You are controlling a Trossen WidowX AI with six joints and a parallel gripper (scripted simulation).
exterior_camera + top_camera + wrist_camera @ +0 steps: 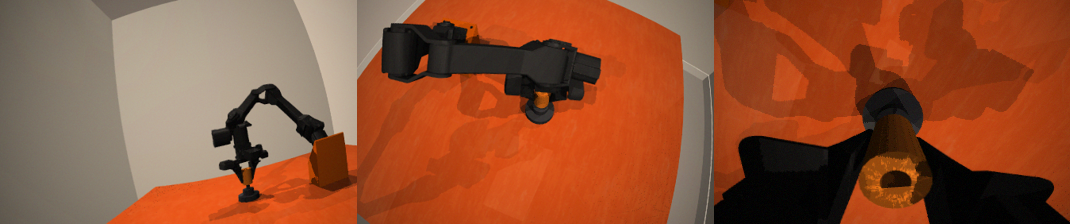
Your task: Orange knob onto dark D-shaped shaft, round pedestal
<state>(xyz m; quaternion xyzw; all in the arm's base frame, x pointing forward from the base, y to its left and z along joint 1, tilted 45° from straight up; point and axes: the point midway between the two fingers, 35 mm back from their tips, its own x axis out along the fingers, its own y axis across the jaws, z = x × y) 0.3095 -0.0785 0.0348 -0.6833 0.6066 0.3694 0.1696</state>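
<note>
My gripper tip is now 20 mm below the orange knob. Also, from my gripper tip: dark round pedestal 40 mm below.
</note>
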